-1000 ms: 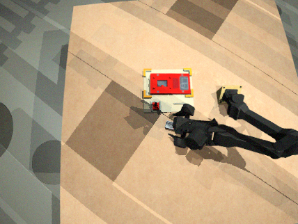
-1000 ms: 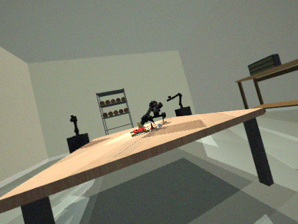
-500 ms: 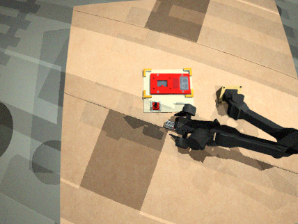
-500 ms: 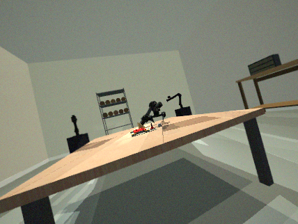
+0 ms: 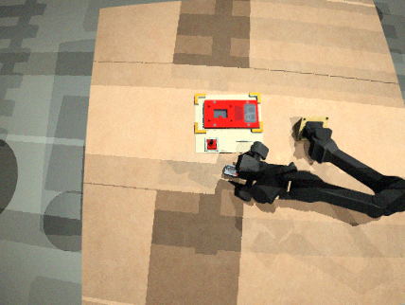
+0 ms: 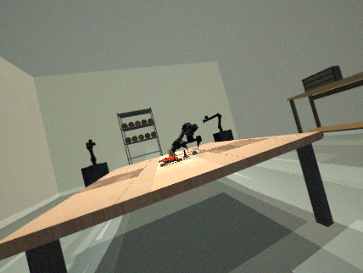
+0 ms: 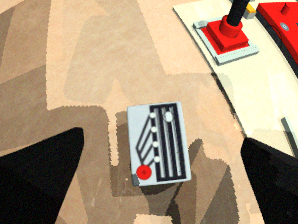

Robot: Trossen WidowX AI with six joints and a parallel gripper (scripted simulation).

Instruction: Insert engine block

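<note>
Right now my gripper tip is 30 mm above the engine block.
</note>
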